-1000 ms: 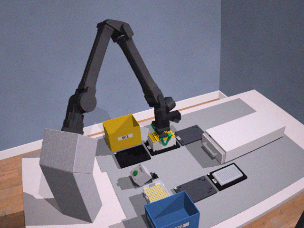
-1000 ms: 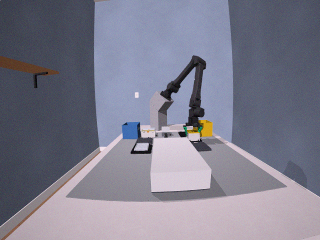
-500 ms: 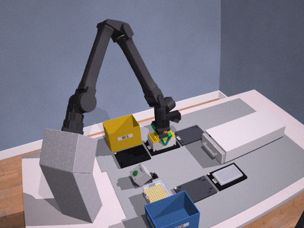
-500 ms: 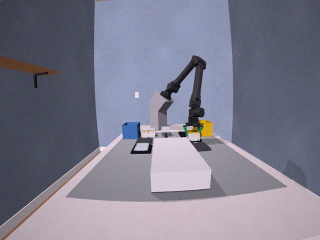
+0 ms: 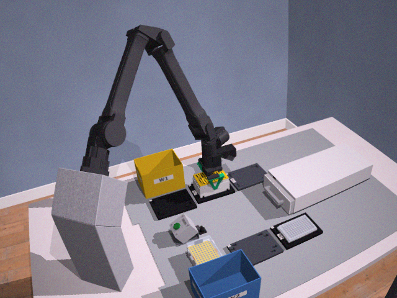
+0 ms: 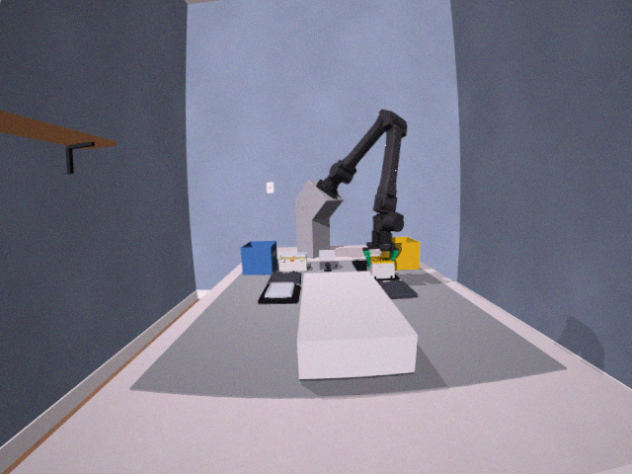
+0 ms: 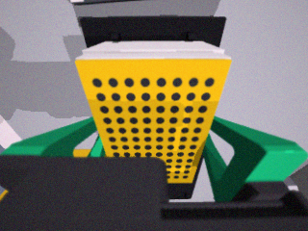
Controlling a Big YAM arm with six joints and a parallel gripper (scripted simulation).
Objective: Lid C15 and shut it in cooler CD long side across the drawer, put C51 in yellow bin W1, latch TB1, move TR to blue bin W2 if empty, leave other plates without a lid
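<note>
Right now the tip rack TR is 1 cm behind my hand, 1 cm to the right of it and 1 cm above it. Also, from my hand: yellow bin W1: 21 cm behind, 9 cm to the left, 1 cm below; then N1 label: 10 cm ahead, 2 cm to the left, 3 cm below; then white assay plate: 21 cm behind, 9 cm to the left, 3 cm below.
</note>
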